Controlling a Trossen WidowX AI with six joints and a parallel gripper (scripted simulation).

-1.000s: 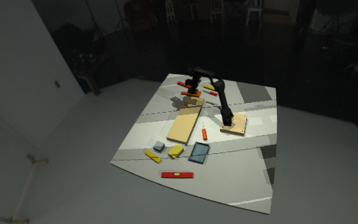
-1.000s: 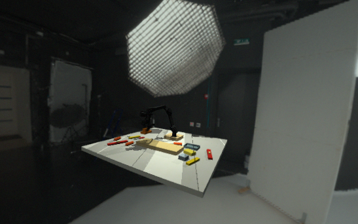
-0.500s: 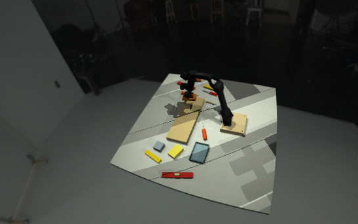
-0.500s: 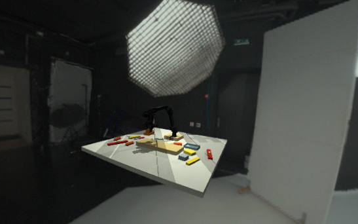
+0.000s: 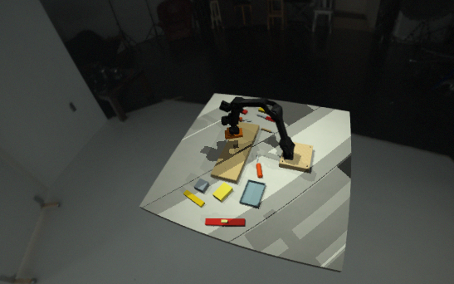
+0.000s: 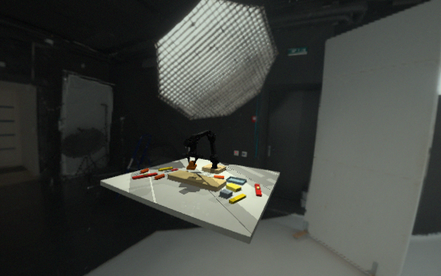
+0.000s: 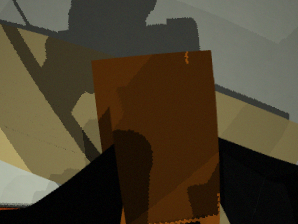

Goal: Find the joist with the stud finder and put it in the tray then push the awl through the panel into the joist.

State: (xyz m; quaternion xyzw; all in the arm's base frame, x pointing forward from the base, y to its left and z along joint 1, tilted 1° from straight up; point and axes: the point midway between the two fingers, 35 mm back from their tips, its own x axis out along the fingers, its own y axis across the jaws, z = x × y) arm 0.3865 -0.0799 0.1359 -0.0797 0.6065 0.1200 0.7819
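Now: gripper tip 20 cm past the blue-grey tray, 37 cm to the right of it and 14 cm above it. The rest, counted from my gripper tip: stud finder: 2 cm behind, 1 cm to the right, 2 cm above; yellow block: 1 cm behind, 39 cm to the left, 14 cm below; awl: 24 cm behind, 18 cm to the right, 14 cm below.
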